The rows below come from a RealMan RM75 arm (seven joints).
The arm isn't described. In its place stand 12 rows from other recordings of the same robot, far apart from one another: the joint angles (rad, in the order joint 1, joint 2, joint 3, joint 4, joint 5, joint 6, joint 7), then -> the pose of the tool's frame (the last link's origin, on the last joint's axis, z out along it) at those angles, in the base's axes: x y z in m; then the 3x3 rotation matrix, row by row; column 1 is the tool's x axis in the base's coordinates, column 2 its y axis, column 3 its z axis.
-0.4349, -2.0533, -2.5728, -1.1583, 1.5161, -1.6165, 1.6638 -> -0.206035, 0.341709, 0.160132; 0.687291, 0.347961, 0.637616; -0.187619, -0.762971, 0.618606; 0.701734, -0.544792, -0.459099
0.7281, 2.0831, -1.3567, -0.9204, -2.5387, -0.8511, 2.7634 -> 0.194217, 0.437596, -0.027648; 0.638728, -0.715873, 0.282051; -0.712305, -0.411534, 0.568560; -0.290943, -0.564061, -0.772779
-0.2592, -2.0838, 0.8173, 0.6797, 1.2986, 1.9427, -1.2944 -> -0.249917, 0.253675, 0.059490; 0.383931, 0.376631, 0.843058; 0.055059, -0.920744, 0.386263; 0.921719, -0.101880, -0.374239
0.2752, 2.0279, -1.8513, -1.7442, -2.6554, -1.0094, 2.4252 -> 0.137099, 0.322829, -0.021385; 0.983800, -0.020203, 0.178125; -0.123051, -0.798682, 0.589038; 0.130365, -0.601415, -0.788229
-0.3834, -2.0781, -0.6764, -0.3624, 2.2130, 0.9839, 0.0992 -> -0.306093, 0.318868, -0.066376; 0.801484, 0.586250, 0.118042; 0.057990, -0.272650, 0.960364; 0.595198, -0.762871, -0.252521
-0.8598, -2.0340, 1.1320, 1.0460, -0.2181, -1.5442, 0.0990 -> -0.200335, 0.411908, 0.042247; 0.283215, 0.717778, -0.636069; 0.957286, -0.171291, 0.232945; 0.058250, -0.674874, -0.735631
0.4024, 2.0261, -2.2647, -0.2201, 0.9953, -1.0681, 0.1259 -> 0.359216, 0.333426, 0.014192; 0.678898, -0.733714, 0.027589; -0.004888, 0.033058, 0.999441; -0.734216, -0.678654, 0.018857
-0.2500, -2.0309, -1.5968, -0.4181, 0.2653, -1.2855, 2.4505 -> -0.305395, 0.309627, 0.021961; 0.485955, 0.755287, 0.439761; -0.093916, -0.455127, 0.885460; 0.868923, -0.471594, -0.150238
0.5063, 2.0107, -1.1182, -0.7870, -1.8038, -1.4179, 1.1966 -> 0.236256, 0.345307, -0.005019; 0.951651, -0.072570, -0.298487; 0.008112, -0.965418, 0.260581; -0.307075, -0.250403, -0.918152
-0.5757, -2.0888, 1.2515, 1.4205, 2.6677, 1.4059, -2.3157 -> -0.184516, 0.384070, 0.038908; 0.861862, 0.331292, -0.383978; 0.488424, -0.746038, 0.452625; -0.136511, -0.577645, -0.804793
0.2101, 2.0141, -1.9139, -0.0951, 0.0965, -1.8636, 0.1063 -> 0.315602, 0.218811, 0.029289; 0.657215, -0.436019, -0.614780; 0.484010, -0.381109, 0.787712; -0.577756, -0.815256, -0.039433
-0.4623, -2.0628, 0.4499, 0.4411, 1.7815, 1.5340, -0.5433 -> -0.295365, 0.320201, 0.018943; 0.843546, 0.174581, 0.507889; -0.238816, -0.725111, 0.645895; 0.481037, -0.666135, -0.569972
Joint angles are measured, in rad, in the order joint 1, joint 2, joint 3, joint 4, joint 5, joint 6, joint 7. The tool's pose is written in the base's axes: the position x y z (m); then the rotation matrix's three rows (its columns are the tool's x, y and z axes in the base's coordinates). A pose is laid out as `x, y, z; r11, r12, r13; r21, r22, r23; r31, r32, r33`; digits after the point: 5 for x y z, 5 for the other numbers.
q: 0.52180 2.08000 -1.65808 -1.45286 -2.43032 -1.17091 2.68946
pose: 0.12569, 0.35358, -0.04272; 0.85205, -0.49518, 0.16973; -0.51973, -0.76163, 0.38704; -0.06238, -0.41799, -0.90631
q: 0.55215 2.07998 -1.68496 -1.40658 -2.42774 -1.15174 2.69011
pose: 0.12413, 0.35519, -0.05296; 0.85747, -0.48166, 0.18093; -0.51319, -0.77531, 0.36815; -0.03705, -0.40853, -0.91199
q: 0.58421 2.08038 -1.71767 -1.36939 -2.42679 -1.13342 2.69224
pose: 0.11990, 0.35579, -0.06315; 0.86808, -0.45847, 0.19039; -0.49633, -0.79376, 0.35157; -0.01006, -0.39969, -0.91660
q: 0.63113 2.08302 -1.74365 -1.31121 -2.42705 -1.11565 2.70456
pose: 0.11631, 0.35865, -0.07425; 0.87028, -0.44630, 0.20841; -0.49219, -0.80434, 0.33283; 0.01909, -0.39223, -0.91967
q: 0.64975 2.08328 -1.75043 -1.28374 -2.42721 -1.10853 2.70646
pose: 0.11646, 0.36046, -0.07796; 0.86964, -0.44261, 0.21867; -0.49265, -0.80664, 0.32653; 0.03186, -0.39169, -0.91954
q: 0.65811 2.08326 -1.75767 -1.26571 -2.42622 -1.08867 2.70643
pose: 0.11659, 0.36242, -0.08055; 0.87137, -0.43955, 0.21797; -0.48972, -0.80628, 0.33180; 0.02990, -0.39586, -0.91782
